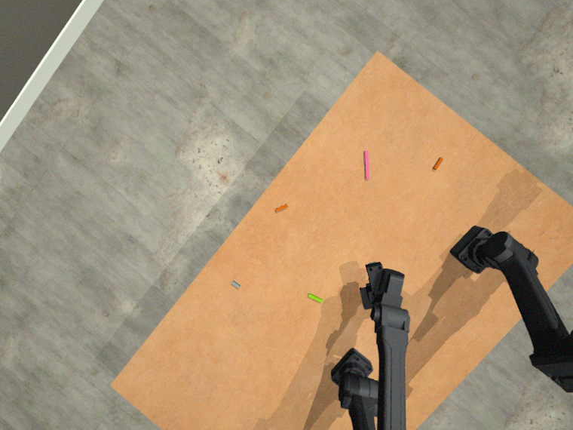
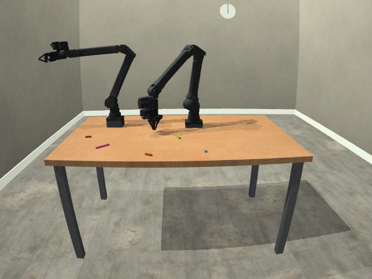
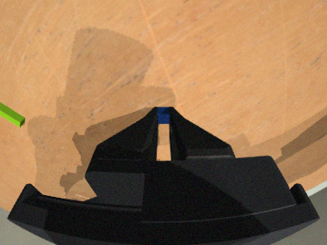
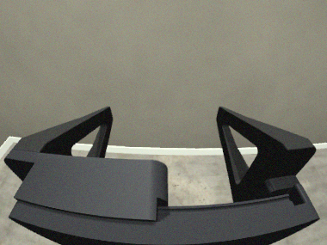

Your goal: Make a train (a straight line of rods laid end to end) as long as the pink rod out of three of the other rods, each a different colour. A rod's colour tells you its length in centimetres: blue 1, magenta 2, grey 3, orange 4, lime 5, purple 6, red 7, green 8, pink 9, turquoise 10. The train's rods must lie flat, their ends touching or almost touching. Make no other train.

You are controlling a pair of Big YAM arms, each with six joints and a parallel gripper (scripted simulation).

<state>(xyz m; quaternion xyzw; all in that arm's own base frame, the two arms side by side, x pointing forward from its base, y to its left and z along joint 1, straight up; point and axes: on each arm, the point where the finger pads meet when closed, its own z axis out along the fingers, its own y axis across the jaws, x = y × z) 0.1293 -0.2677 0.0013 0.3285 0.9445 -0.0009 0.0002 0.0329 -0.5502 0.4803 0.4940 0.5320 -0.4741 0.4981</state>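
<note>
My left hand is right at the blue rod. From my left hand the other things lie so: pink rod (280 mm ahead, 270 mm to the right, 20 mm below); lime rod (100 mm ahead, 160 mm to the left, 20 mm below); grey rod (330 mm ahead, 310 mm to the left, 20 mm below).
</note>
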